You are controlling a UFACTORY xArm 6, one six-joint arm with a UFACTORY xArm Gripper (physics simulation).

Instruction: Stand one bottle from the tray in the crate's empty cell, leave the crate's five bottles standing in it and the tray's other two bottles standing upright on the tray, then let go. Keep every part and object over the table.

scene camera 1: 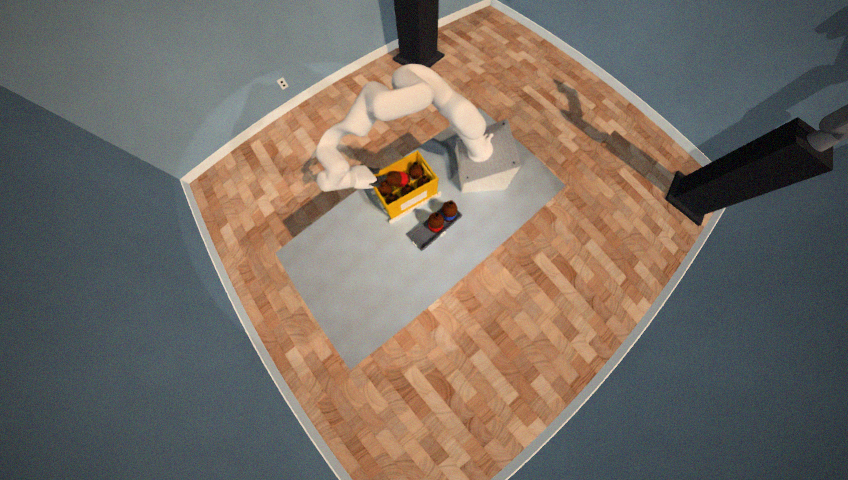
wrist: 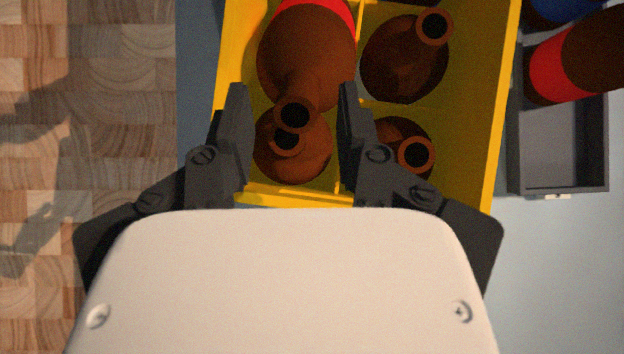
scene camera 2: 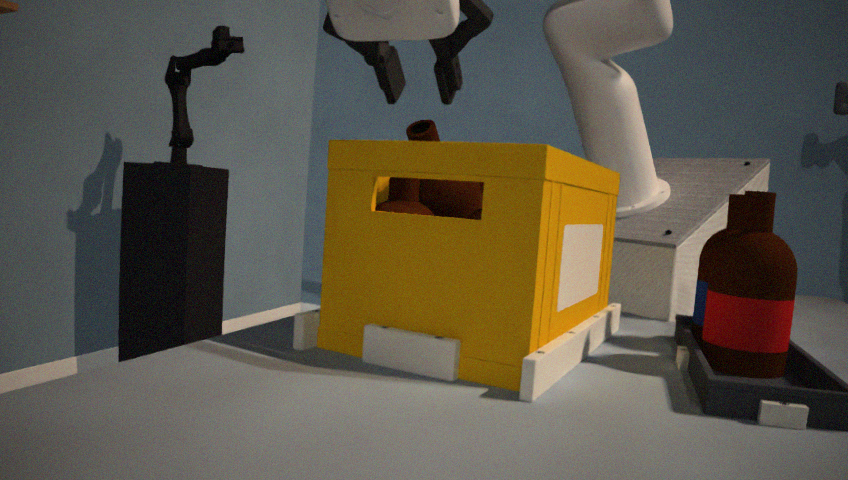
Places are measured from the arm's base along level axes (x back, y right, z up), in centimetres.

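Where they show: gripper, fingertip midpoint: (scene camera 1: 382,174) (wrist: 294,106) (scene camera 2: 423,94); arm's base, link origin: (scene camera 1: 480,150) (scene camera 2: 629,200).
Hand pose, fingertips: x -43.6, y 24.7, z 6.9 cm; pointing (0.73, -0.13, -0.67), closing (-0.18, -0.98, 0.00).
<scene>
Things, the pixels of their top centre, and the offset from my fingertips.
- yellow crate, top centre: (scene camera 2: 495,157) (scene camera 1: 402,177) dx +6.4, dy -6.1, dz -4.6 cm
- corner bottle, top centre: (wrist: 286,137) (scene camera 2: 406,160) (scene camera 1: 381,180) dx -0.8, dy +1.0, dz -5.8 cm
- dark tray, top centre: (scene camera 2: 746,344) (wrist: 563,69) (scene camera 1: 435,225) dx +2.2, dy -29.9, dz -19.6 cm
- upright red-labelled bottle, top centre: (scene camera 2: 760,191) (scene camera 1: 436,214) dx +2.3, dy -29.7, dz -6.1 cm
- blue-labelled bottle, top centre: (scene camera 2: 742,194) (scene camera 1: 450,202) dx +11.0, dy -31.1, dz -6.1 cm
The yellow crate (scene camera 1: 393,209) (scene camera 2: 428,255) (wrist: 502,100) holds several brown bottles. A red-labelled bottle (scene camera 1: 395,178) (wrist: 307,60) lies tilted in it, its neck over the corner bottle (wrist: 300,165); its mouth shows above the rim in scene camera 2. Two more bottles (wrist: 395,70) (wrist: 412,155) stand in the other row. The dark tray (scene camera 1: 420,239) (scene camera 2: 731,397) (wrist: 547,140) carries an upright red-labelled bottle (scene camera 1: 436,222) (scene camera 2: 748,321) and a blue-labelled bottle (scene camera 1: 449,210) (scene camera 2: 701,303). My gripper (scene camera 1: 376,181) (scene camera 2: 420,98) (wrist: 294,106) is open and empty, above the tilted bottle's mouth.
White blocks (scene camera 2: 410,352) (scene camera 2: 571,350) stand against the crate's base. The robot's base block (scene camera 1: 487,172) (scene camera 2: 645,279) is behind the crate and tray. The table's edge runs close to the crate on the wooden-floor side. Black pedestals (scene camera 1: 417,32) (scene camera 2: 172,255) stand off the table.
</scene>
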